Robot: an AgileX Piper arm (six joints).
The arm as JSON. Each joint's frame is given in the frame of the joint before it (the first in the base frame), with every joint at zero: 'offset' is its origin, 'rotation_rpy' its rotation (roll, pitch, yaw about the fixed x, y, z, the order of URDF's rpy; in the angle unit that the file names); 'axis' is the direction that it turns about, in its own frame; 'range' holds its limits. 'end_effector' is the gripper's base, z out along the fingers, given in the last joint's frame.
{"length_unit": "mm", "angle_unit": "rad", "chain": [
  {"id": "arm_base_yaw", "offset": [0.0, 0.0, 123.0], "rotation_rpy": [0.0, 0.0, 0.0], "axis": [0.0, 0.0, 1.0], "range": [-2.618, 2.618]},
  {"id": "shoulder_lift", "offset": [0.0, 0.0, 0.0], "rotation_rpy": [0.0, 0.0, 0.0], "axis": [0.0, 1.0, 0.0], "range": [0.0, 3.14]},
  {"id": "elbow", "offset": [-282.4, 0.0, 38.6], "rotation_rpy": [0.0, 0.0, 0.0], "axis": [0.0, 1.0, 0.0], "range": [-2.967, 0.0]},
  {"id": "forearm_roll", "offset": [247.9, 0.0, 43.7], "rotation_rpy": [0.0, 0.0, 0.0], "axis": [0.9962, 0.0, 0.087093], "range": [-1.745, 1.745]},
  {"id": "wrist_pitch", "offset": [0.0, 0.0, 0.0], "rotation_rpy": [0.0, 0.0, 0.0], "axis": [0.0, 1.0, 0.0], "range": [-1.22, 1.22]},
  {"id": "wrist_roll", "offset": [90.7, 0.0, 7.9], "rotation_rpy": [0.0, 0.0, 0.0], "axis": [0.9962, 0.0, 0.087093], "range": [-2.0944, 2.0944]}
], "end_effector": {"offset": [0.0, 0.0, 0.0], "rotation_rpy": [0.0, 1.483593, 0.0]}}
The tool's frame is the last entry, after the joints.
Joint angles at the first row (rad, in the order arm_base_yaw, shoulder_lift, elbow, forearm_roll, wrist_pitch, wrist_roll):
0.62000, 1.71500, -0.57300, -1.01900, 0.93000, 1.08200
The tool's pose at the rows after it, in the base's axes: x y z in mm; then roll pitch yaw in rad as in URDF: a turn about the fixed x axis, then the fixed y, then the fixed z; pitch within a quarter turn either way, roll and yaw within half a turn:
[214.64, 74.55, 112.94, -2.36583, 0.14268, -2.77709]
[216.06, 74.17, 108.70, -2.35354, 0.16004, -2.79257]
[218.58, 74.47, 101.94, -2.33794, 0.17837, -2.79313]
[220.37, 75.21, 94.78, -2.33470, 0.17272, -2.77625]
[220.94, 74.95, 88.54, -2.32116, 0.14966, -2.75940]
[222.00, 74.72, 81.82, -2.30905, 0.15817, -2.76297]
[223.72, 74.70, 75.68, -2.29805, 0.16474, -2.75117]
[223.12, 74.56, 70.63, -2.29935, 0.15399, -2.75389]
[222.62, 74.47, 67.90, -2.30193, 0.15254, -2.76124]
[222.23, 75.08, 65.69, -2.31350, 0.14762, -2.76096]
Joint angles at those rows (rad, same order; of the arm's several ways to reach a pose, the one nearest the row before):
0.61999, 1.77101, -0.57401, -1.07001, 0.93000, 1.18900
0.61900, 1.79398, -0.57399, -1.09399, 0.93200, 1.24200
0.61899, 1.82901, -0.57400, -1.13802, 0.92799, 1.30701
0.61798, 1.86098, -0.57400, -1.17100, 0.91300, 1.33397
0.61801, 1.89101, -0.57401, -1.19098, 0.91301, 1.33999
0.61798, 1.92399, -0.57401, -1.22200, 0.91300, 1.39198
0.61701, 1.95402, -0.57400, -1.26301, 0.91000, 1.43602
0.61700, 1.97502, -0.57401, -1.26701, 0.90399, 1.44801
0.61701, 1.98600, -0.57399, -1.26700, 0.90000, 1.46001
0.61698, 1.99201, -0.57399, -1.26604, 0.88699, 1.46003

